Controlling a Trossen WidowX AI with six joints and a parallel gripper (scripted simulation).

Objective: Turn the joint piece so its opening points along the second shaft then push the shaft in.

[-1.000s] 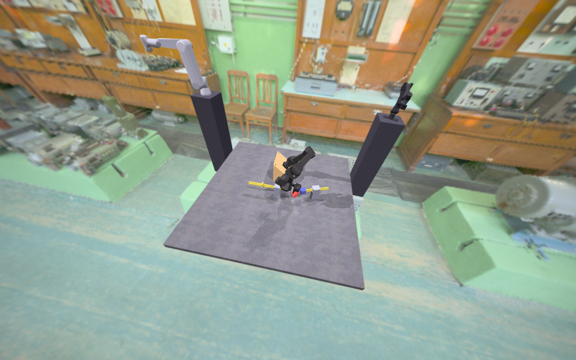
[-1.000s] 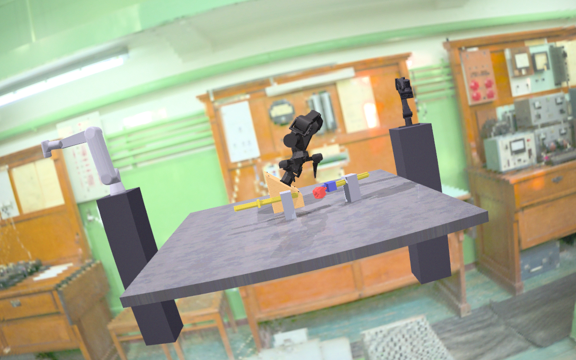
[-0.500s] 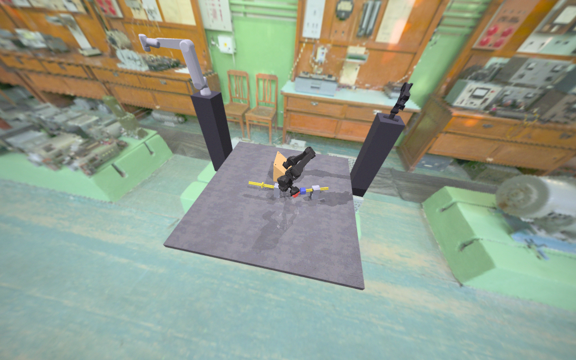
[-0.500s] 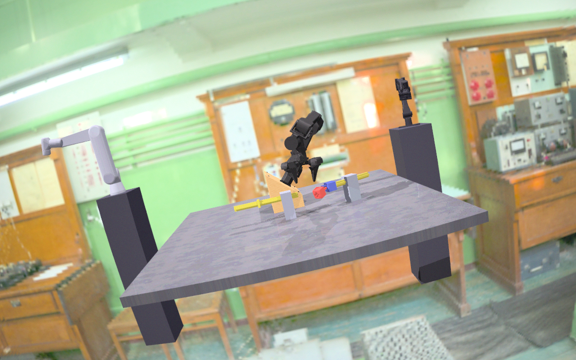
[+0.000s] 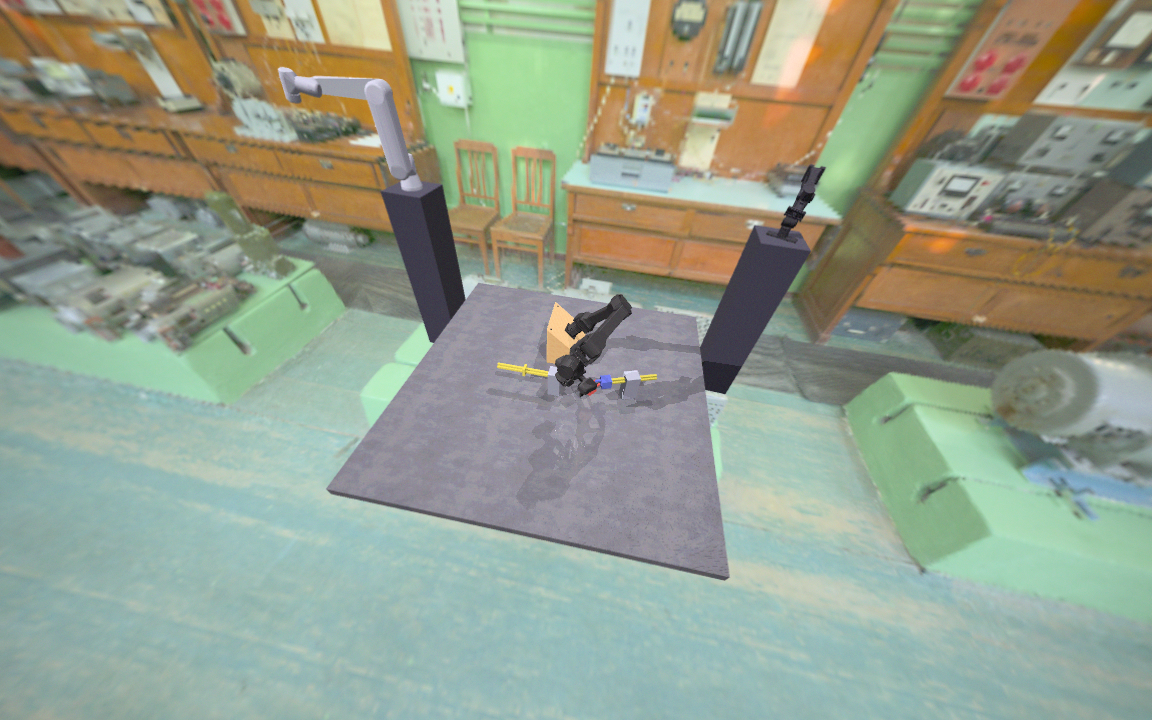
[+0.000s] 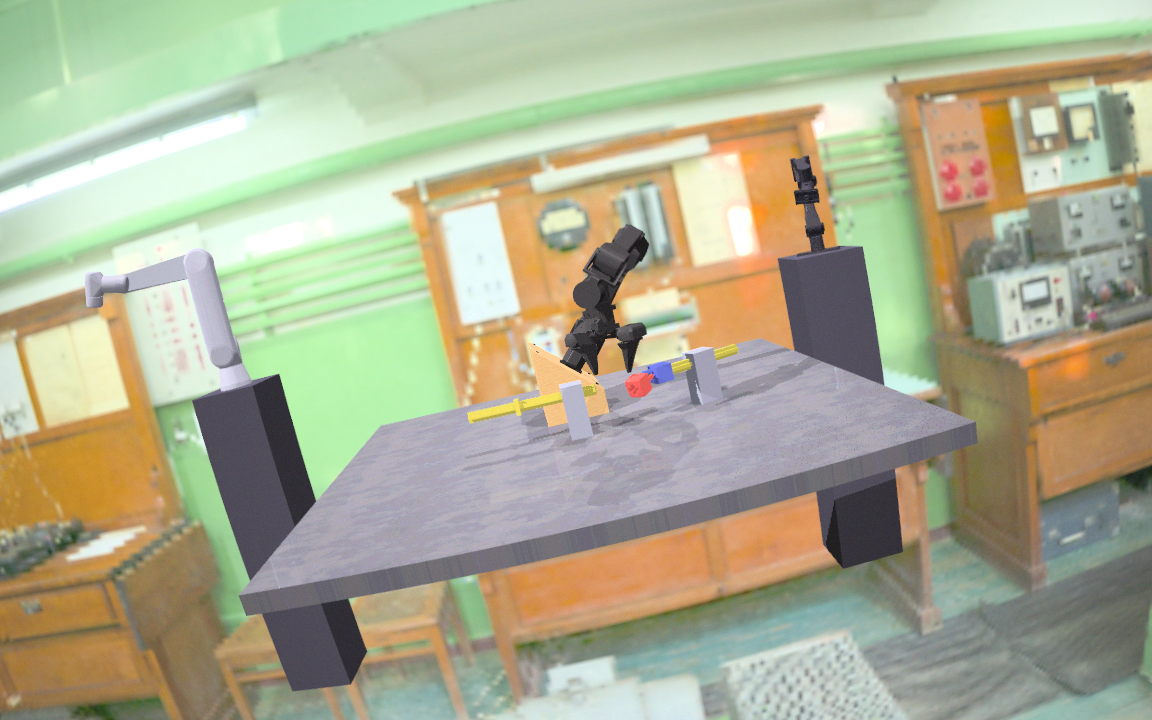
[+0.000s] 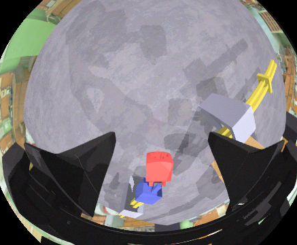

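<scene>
Now: gripper tip 7 cm past the red square joint piece, 6 cm to the right of it and 5 cm above it.
</scene>
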